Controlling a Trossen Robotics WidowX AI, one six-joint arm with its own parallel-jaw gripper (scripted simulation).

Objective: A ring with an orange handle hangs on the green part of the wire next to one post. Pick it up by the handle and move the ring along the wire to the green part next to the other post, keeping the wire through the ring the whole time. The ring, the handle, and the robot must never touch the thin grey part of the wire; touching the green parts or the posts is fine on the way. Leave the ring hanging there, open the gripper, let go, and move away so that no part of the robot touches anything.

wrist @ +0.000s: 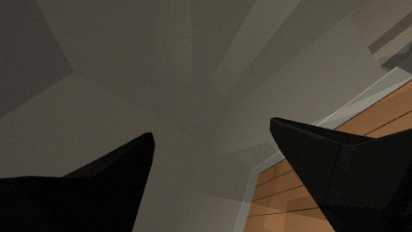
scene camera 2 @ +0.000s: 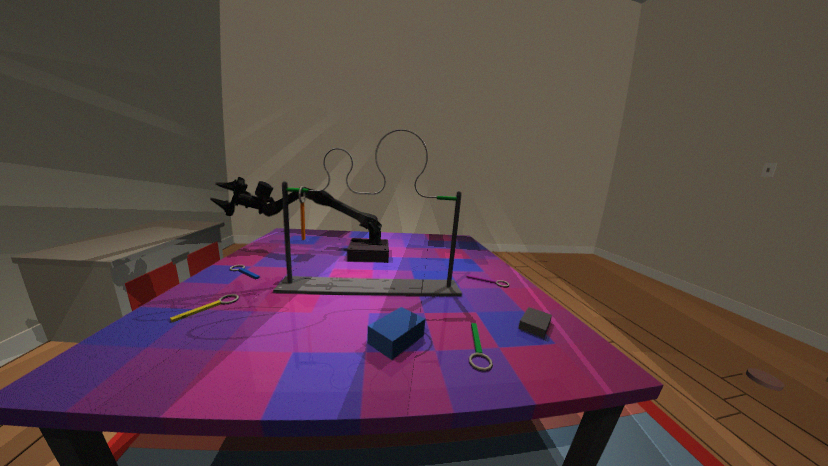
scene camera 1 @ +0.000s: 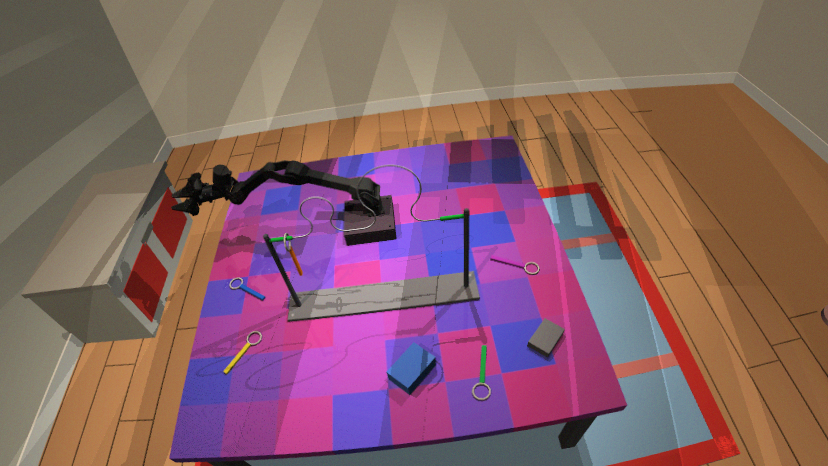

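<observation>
My gripper (scene camera 1: 171, 202) is open, and it holds nothing. I see my gripper in the wrist view (wrist: 212, 131) too, and again in scene camera 2 (scene camera 2: 213, 191). There is a grey block (scene camera 1: 544, 340) here, though the grey block is out of frame in the wrist view. There is also a blue block (scene camera 2: 395, 332), and I find the blue block in scene camera 1 (scene camera 1: 412, 367) as well, while in the wrist view the blue block is out of frame.
</observation>
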